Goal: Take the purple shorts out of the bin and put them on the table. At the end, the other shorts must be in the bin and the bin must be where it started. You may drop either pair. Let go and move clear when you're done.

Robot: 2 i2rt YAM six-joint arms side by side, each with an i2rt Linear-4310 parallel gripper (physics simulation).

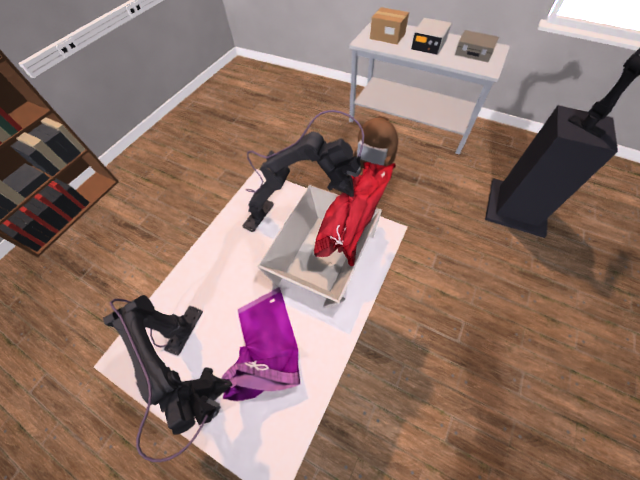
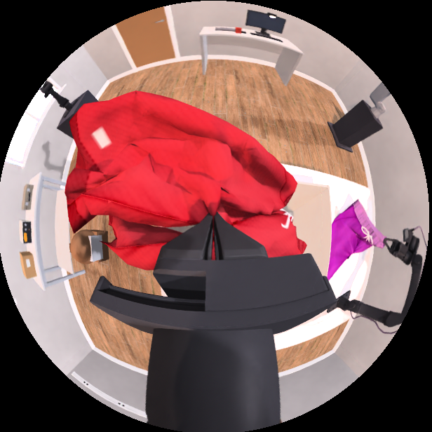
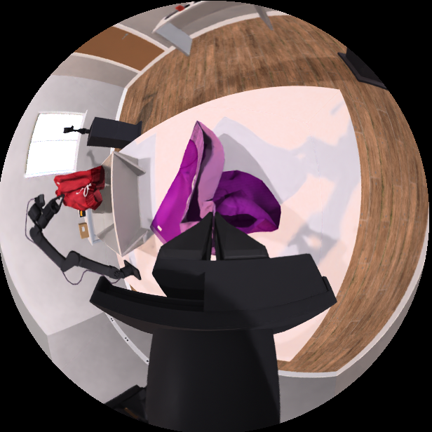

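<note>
The purple shorts are spread on the white table in front of the bin, outside it. Their waistband is bunched at my right gripper, which is shut on it. The red shorts hang over the back and right part of the bin, their drawstring end above its inside. My left gripper is shut on the red shorts above the bin. Whether the red shorts touch the bin floor is hard to tell.
The left arm's base stands left of the bin, and the right arm's base stands left of the purple shorts. A brown rounded object is behind the red shorts. A grey side table and a black pedestal stand farther off.
</note>
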